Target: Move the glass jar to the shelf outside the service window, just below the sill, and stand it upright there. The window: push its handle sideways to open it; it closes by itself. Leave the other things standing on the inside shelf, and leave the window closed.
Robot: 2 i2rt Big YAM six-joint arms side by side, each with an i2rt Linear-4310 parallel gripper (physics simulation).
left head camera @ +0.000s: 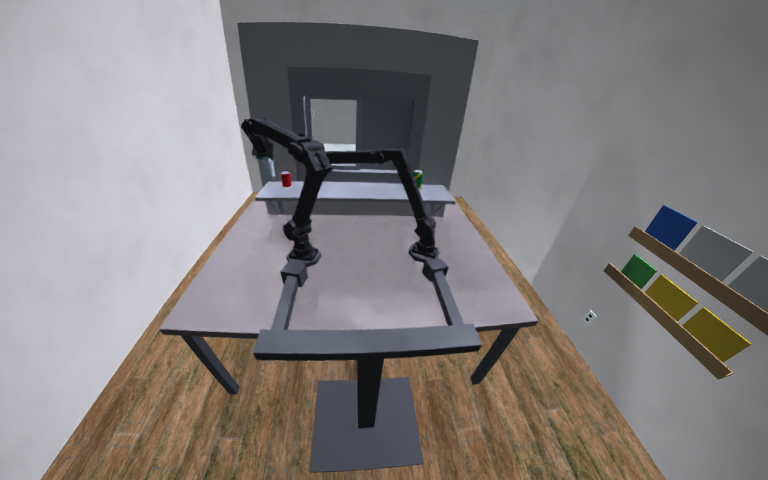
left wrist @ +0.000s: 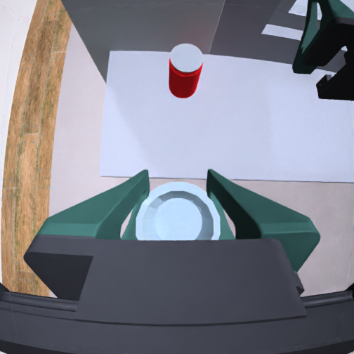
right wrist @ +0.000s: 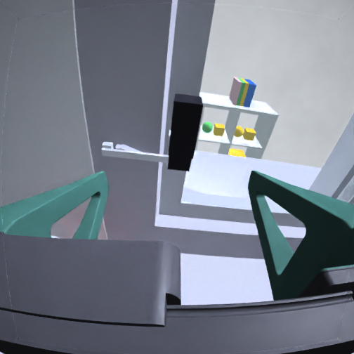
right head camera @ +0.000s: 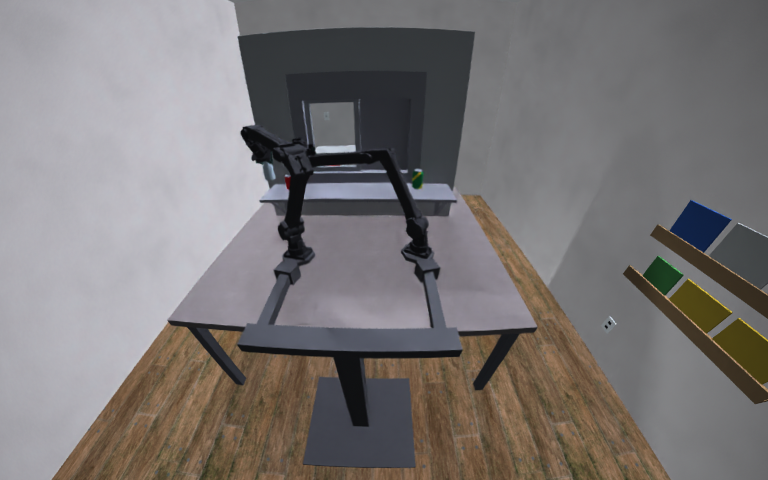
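Where they show: left gripper, fingertip midpoint: (left head camera: 269,159) (right head camera: 269,163); left arm's base at its link origin: (left head camera: 303,254) (right head camera: 298,254); right arm's base at its link origin: (left head camera: 424,251) (right head camera: 418,251).
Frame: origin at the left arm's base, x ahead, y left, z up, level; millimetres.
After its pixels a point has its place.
The pale glass jar (left head camera: 267,168) @(x 253, y 279, z 313 mm) (right head camera: 269,171) @(x 260, y 268, z 316 mm) (left wrist: 178,218) is upright between the fingers of my left gripper (left wrist: 177,177), which is shut on it. They are above the table at the front left end of the inside shelf (left head camera: 351,191) @(x 523, y -97, z 111 mm) (right head camera: 356,192) @(x 526, y -131, z 111 mm) (left wrist: 225,140). My right gripper (right wrist: 177,178) is open, with its fingers on both sides of the black window handle (right wrist: 185,132) in its wrist view; the left arm hides it in the head views. Through the window, a pale outside surface (right wrist: 225,175) shows beyond the sill. I cannot tell how far the window is open.
A red can (left head camera: 286,179) @(x 484, y 313, z 163 mm) (right head camera: 288,182) @(x 478, y 319, z 162 mm) (left wrist: 185,82) stands near the left end of the inside shelf. A green can (left head camera: 417,178) @(x 658, y -489, z 195 mm) (right head camera: 417,178) @(x 658, y -490, z 189 mm) stands near its right end. The right forearm (left head camera: 356,157) @(x 261, y -190, z 403 mm) (right head camera: 345,159) @(x 262, y -182, z 399 mm) reaches across in front of the window, behind the left arm.
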